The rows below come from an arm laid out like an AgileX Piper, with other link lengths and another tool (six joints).
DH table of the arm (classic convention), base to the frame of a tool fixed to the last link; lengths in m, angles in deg. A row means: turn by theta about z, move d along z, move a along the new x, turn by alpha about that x. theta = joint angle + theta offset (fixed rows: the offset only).
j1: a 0  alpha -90  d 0.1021  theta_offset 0
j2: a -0.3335  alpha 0  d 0  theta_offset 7.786
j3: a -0.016  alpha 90  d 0  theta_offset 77.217
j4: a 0  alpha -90  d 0.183  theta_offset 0
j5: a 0  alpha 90  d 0  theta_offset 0
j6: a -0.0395  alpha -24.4  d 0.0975  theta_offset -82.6
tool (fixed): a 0  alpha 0  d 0.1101  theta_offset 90
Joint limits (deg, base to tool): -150..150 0..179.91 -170..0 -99.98..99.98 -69.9..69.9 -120..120
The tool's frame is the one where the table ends.
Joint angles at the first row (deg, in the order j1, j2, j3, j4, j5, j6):
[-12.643 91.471 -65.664 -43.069 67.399 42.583]
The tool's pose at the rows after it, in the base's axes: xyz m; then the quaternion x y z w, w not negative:
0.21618 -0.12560 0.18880 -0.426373 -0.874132 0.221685 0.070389
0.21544 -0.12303 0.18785 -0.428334 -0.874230 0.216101 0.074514
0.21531 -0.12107 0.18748 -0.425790 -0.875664 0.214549 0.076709
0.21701 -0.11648 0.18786 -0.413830 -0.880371 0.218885 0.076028
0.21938 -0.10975 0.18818 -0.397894 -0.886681 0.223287 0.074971
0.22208 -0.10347 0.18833 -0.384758 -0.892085 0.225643 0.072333
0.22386 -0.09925 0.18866 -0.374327 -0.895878 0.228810 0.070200
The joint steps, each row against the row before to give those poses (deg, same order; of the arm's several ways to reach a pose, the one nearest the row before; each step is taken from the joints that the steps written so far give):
[-0.001 0.001 0.001 1.785 0.121 -0.701]
[0.001 0.000 -0.001 0.831 0.234 -0.123]
[0.234 0.000 0.000 0.350 0.122 -0.278]
[1.440 -0.001 0.000 -0.252 0.305 -0.176]
[1.943 0.000 -0.001 -0.180 0.354 -0.227]
[1.723 0.000 0.002 -0.099 0.146 0.001]
[1.287 0.001 -0.003 -0.228 0.143 -0.044]

